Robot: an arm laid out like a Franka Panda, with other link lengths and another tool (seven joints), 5 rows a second.
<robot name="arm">
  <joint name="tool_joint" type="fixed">
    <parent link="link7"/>
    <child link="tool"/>
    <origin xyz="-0.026 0.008 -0.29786" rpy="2.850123 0 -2.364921"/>
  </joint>
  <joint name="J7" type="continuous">
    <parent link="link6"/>
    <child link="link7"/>
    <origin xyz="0.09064 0 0" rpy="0 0 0"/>
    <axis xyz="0 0 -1"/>
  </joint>
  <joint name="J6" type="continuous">
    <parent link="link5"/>
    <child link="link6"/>
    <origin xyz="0 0 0" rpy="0 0 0"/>
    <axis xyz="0 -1 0"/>
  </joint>
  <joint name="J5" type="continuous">
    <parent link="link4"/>
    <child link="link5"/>
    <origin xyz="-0.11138 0 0.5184" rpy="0 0 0"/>
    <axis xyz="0 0 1"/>
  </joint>
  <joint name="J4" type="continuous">
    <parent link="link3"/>
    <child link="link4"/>
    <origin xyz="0.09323 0 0" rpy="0 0 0"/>
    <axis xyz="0 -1 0"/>
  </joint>
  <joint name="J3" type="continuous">
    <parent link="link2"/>
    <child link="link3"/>
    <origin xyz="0 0 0.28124" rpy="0 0 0"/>
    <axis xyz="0 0 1"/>
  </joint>
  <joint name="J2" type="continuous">
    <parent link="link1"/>
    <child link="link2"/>
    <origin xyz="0 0 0" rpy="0 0 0"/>
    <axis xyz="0 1 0"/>
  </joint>
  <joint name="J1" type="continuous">
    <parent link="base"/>
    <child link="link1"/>
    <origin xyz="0 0 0.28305" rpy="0 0 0"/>
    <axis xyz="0 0 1"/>
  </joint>
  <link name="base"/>
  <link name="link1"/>
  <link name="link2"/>
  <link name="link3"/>
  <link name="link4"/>
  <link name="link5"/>
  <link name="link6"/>
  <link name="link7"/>
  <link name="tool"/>
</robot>
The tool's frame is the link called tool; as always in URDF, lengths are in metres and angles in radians. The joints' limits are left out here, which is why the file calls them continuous.
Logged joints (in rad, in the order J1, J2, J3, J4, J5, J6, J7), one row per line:
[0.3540 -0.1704 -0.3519 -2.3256 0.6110 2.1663 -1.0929]
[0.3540 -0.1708 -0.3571 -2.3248 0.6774 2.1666 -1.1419]
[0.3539 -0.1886 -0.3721 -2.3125 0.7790 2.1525 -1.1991]
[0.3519 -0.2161 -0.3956 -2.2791 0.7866 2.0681 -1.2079]
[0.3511 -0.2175 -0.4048 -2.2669 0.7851 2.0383 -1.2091]
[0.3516 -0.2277 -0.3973 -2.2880 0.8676 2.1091 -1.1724]
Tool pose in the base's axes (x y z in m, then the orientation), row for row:
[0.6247 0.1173 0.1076 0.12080 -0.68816 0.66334 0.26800]
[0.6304 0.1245 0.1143 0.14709 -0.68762 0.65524 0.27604]
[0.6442 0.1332 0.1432 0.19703 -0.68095 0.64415 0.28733]
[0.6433 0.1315 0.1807 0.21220 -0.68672 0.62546 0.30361]
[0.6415 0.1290 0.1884 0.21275 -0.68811 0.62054 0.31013]
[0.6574 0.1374 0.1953 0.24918 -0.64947 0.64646 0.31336]
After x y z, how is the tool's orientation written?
As a quaternion, w x y z.
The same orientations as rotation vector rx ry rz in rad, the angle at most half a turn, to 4 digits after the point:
[-2.0100 1.9375 0.7828]
[-1.9787 1.8856 0.7943]
[-1.9065 1.8035 0.8045]
[-1.9072 1.7370 0.8432]
[-1.9104 1.7228 0.8610]
[-1.7690 1.7609 0.8535]

